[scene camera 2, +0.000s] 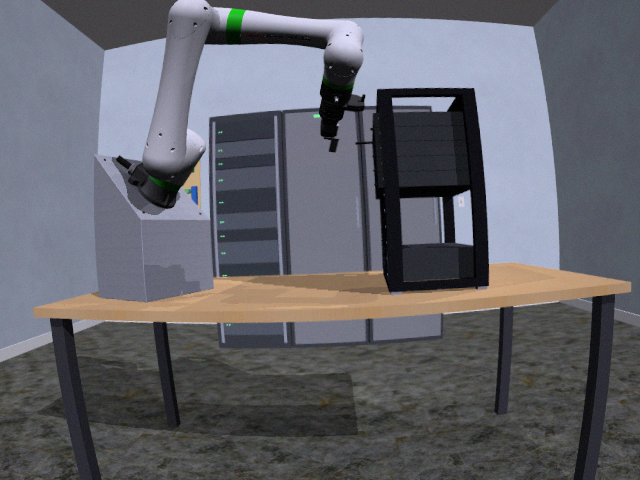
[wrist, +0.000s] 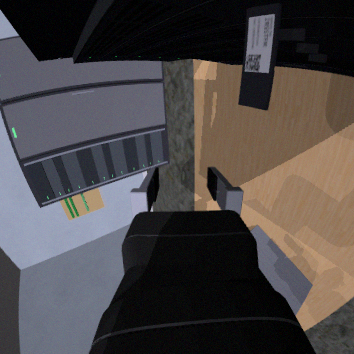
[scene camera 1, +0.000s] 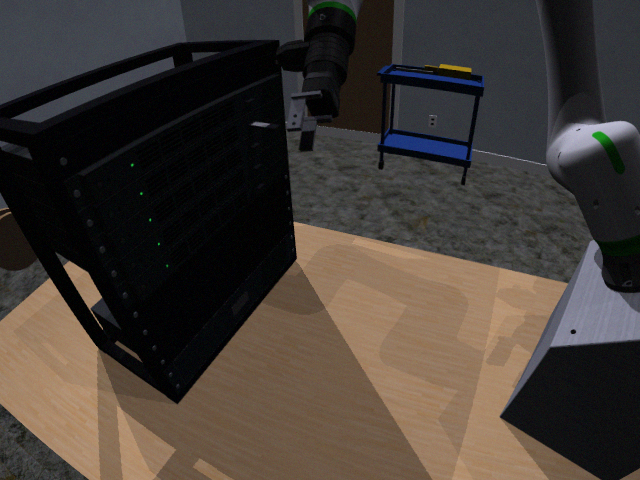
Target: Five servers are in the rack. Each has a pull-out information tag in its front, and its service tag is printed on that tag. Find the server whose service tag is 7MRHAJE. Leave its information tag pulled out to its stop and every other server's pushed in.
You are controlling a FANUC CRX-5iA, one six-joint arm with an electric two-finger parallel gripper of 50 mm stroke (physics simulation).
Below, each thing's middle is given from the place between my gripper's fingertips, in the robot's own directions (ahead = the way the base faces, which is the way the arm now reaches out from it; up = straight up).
Now: hand 27 cm short of the black rack [scene camera 1: 150,188], 4 cm to the left of it and 17 cm above it.
